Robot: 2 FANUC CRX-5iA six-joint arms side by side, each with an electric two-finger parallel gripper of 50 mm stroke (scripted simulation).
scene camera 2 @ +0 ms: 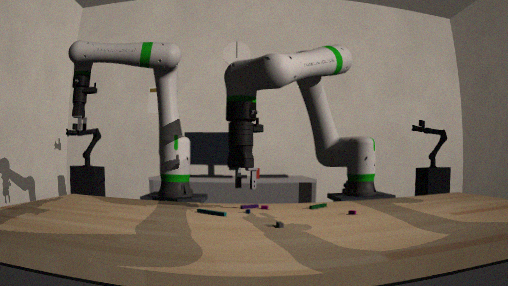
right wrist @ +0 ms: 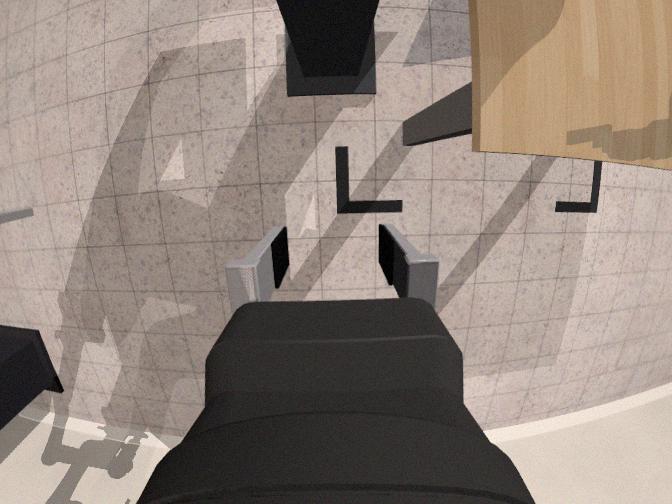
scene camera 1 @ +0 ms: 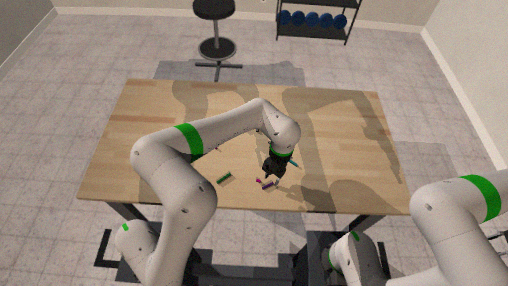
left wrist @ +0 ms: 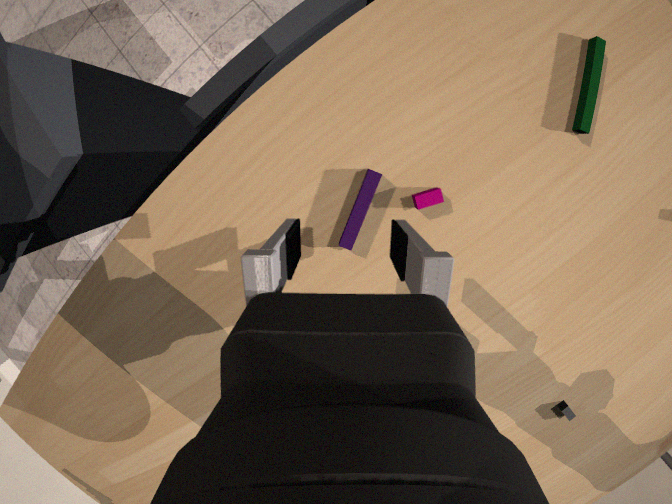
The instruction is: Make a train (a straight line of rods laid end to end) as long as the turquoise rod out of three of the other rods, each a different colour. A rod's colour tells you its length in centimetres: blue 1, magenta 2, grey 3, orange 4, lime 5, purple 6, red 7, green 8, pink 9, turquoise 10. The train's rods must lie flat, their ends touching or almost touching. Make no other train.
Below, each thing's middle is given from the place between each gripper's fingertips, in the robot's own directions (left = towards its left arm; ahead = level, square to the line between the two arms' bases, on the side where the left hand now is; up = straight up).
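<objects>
My right hand is 330 mm short of the purple rod (left wrist: 372,178), 780 mm to the right of it and 280 mm above it.
As for my left hand (scene camera 2: 245,188), the rod is 10 mm to the left of it and 80 mm below it.
</objects>
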